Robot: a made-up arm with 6 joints.
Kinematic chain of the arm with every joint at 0, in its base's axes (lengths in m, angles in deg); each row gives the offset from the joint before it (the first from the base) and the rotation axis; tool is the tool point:
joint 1: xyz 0 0 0.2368 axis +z
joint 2: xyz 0 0.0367 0 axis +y
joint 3: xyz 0 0 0.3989 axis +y
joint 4: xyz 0 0 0.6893 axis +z
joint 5: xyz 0 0 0 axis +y
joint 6: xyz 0 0 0.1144 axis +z
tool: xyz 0 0 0
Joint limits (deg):
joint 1: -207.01..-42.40
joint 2: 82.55..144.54
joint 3: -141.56..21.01
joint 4: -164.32..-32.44
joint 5: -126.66..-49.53
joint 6: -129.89..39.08
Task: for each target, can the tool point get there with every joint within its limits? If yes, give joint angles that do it. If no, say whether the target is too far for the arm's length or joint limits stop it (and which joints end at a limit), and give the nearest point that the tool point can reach.
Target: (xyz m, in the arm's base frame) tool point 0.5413 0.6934 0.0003
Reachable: no: joint limits stop it (at a limit: joint 2, joint 3, joint 4) | nearest point 0.1744 0.2234 0.5766 | short by 0.829 m
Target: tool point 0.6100 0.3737 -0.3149
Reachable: no: joint limits stop it (at a limit: joint 1, joint 2, joint 3) | nearest point 0.3631 -0.1578 -0.6935 | short by 0.698 m
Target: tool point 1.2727 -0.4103 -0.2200
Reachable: no: too far | nearest point 0.8783 -0.6089 -0.1609 | short by 0.445 m
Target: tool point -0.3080 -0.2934 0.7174
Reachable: yes | joints -154.24 129.86 -119.19 -67.25 -62.67 -10.17
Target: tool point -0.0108 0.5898 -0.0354
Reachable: no: joint limits stop it (at a limit: joint 2, joint 3, joint 4) | nearest point -0.0047 0.2578 0.5570 | short by 0.679 m
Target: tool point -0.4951 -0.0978 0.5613
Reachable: yes | joints -183.99 139.03 -114.25 -58.93 -103.49 13.28
